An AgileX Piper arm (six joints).
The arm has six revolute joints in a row. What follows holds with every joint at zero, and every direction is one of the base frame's.
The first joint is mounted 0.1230 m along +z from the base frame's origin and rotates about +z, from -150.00 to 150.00 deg.
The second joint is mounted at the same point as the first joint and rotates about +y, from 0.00 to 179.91 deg.
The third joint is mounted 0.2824 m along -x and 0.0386 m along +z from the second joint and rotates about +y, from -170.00 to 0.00 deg.
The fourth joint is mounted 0.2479 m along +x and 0.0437 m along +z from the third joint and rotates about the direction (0.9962, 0, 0.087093), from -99.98 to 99.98 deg.
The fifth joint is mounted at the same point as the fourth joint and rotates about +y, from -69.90 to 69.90 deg.
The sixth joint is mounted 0.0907 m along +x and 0.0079 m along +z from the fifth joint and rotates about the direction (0.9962, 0, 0.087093), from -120.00 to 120.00 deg.
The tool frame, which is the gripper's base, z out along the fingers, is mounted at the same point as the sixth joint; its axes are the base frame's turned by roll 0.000, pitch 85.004 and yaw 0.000 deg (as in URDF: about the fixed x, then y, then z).
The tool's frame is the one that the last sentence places.
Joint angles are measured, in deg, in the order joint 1, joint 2, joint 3, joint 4, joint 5, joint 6. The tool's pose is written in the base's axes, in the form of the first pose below.
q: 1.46, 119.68, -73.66, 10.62, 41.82, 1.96
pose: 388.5 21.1 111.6; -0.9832 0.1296 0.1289; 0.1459 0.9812 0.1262; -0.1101 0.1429 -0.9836
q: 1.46, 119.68, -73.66, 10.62, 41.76, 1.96
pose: 388.6 21.1 111.7; -0.9830 0.1296 0.1299; 0.1460 0.9812 0.1261; -0.1111 0.1429 -0.9835
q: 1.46, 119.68, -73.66, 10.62, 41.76, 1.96
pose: 388.6 21.1 111.7; -0.9830 0.1296 0.1299; 0.1460 0.9812 0.1261; -0.1111 0.1429 -0.9835
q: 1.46, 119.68, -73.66, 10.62, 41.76, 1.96
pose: 388.6 21.1 111.7; -0.9830 0.1296 0.1299; 0.1460 0.9812 0.1261; -0.1111 0.1429 -0.9835
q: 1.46, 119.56, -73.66, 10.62, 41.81, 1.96
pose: 388.6 21.1 112.5; -0.9829 0.1293 0.1311; 0.1459 0.9812 0.1262; -0.1123 0.1432 -0.9833
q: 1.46, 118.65, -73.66, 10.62, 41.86, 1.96
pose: 388.6 21.1 118.6; -0.9811 0.1270 0.1459; 0.1458 0.9812 0.1267; -0.1270 0.1456 -0.9812
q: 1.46, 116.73, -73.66, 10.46, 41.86, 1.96
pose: 388.5 20.9 131.6; -0.9766 0.1203 0.1785; 0.1439 0.9816 0.1257; -0.1601 0.1485 -0.9759
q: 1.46, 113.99, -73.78, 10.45, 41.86, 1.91
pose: 388.1 20.9 150.7; -0.9675 0.1118 0.2269; 0.1432 0.9815 0.1269; -0.2085 0.1552 -0.9656
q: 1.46, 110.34, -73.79, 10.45, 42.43, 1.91
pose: 384.7 21.0 175.2; -0.9550 0.1017 0.2786; 0.1423 0.9813 0.1295; -0.2602 0.1633 -0.9516
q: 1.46, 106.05, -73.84, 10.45, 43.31, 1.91
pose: 378.6 21.0 203.6; -0.9379 0.0892 0.3353; 0.1408 0.9811 0.1330; -0.3171 0.1720 -0.9327
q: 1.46, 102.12, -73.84, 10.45, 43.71, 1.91
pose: 371.6 20.9 229.2; -0.9167 0.0772 0.3920; 0.1405 0.9808 0.1354; -0.3741 0.1792 -0.9099
